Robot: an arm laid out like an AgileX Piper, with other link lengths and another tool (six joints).
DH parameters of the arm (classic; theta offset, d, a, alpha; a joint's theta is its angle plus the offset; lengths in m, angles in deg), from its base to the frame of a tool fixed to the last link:
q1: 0 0.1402 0 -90
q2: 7.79 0 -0.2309 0
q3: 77.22 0 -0.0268 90
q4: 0 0.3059 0 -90
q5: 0 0 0 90
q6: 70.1 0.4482 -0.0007 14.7
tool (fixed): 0 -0.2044 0 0
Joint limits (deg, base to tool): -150..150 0..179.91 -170..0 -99.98..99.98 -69.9..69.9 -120..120
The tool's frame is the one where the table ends.
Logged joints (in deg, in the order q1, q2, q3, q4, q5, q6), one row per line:
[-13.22 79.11 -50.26 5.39 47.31 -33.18]
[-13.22 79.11 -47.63 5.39 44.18 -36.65]
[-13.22 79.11 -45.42 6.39 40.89 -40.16]
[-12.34 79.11 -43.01 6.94 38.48 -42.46]
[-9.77 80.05 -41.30 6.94 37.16 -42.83]
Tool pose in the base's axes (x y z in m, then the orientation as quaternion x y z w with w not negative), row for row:
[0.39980 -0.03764 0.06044 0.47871 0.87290 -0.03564 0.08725]
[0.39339 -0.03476 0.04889 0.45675 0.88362 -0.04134 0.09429]
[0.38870 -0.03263 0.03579 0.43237 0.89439 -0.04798 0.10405]
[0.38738 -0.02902 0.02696 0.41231 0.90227 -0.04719 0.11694]
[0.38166 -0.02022 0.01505 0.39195 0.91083 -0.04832 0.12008]
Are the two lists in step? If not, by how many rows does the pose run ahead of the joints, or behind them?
The pose runs 1 row behind the joints: the pose in row i belongs to the joints in row i - 1.
